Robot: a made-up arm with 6 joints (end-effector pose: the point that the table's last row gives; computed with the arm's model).
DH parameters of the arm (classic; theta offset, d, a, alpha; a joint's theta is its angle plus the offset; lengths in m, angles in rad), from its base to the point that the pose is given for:
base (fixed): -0.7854 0 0.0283 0
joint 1: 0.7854 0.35 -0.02 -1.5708
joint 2: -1.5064 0 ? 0
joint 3: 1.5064 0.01 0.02 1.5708
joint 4: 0 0.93 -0.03 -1.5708
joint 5: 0 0.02 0.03 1.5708
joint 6: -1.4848 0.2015 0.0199 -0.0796
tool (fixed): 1.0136 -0.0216 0 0
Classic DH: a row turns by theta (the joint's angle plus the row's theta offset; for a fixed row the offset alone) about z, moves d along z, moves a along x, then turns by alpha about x.
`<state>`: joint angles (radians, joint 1 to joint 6).
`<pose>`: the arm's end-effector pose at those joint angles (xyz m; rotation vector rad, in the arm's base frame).
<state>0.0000 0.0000 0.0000 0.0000 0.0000 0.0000</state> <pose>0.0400 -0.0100 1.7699 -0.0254 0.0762 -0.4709</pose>
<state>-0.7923 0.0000 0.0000 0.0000 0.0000 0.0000</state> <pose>0.0412 -0.0272 1.7699 0.0063 0.0849 -1.2628</pose>
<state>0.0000 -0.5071 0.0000 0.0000 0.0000 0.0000</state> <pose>-0.6546 -0.0100 1.6107 0.0942 -0.4214 -0.4657</pose>
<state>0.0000 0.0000 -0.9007 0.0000 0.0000 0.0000</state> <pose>-0.8375 -0.0100 1.3650 0.1872 -0.8074 -0.4473</pose>
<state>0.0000 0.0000 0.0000 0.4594 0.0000 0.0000</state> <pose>0.0400 -0.0100 1.7699 -0.0417 0.0678 -0.0118</pose>
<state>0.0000 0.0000 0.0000 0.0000 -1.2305 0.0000</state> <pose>-0.1496 -0.0100 1.6783 0.2652 -1.1304 -0.4218</pose>
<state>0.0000 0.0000 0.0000 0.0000 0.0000 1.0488</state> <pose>0.0573 0.0000 1.7699 -0.0604 0.0535 0.5773</pose>
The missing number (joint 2, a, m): 0.3106
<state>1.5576 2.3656 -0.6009 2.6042 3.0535 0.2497</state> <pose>0.0476 0.8843 -0.0899 1.1566 0.8454 -1.0492</pose>
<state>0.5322 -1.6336 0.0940 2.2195 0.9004 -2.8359</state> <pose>-1.1923 -0.6333 0.2953 1.0627 -1.8145 -0.9061</pose>
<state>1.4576 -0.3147 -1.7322 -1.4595 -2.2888 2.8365</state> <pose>-0.2782 -0.8513 0.3001 -0.7635 -1.0590 -0.4250</pose>
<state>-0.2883 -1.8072 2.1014 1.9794 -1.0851 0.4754</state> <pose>0.0357 -0.1787 1.2755 1.0687 -0.6421 1.3306</pose>
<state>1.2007 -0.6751 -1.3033 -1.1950 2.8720 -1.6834</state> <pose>-0.3181 -0.8622 0.3457 -0.8750 0.7559 0.0597</pose>
